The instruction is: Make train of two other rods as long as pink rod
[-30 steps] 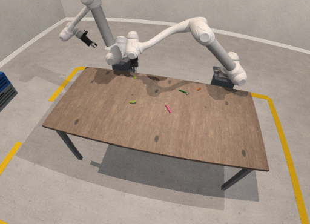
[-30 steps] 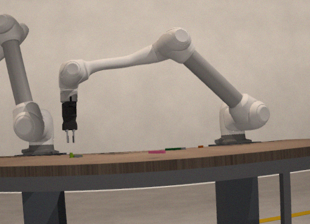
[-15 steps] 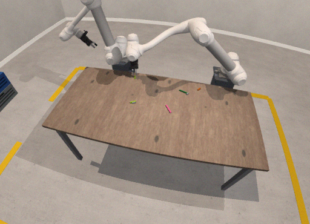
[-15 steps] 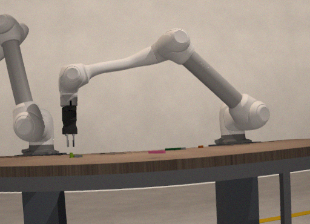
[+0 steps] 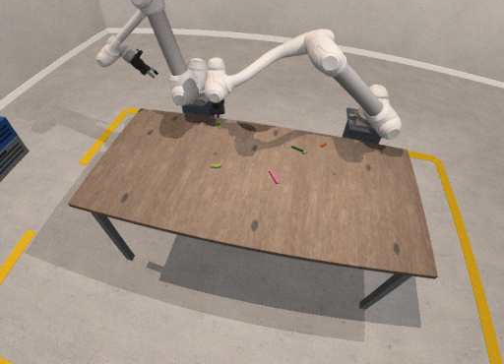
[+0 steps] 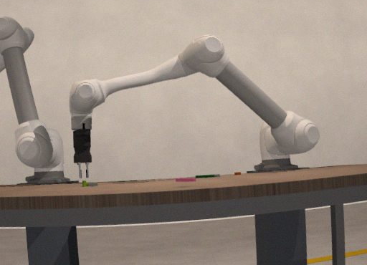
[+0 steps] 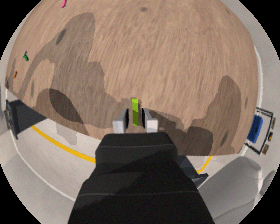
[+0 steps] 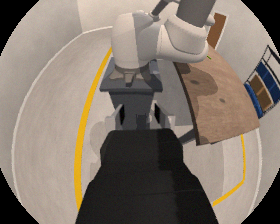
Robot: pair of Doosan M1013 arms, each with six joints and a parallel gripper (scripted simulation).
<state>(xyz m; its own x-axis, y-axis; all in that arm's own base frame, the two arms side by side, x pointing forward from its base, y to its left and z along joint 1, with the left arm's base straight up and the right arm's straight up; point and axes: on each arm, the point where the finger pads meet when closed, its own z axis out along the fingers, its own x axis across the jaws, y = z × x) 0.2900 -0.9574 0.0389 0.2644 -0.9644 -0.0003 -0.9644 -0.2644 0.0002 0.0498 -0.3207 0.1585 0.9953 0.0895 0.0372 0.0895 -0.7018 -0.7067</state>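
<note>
Right now my left hand is 650 mm to the right of the orange rod, 30 mm above it and 20 mm short of it. Also, from my left hand: green rod: 500 mm to the left, 90 mm ahead, 30 mm below; pink rod: 400 mm to the left, 340 mm ahead, 30 mm below.
</note>
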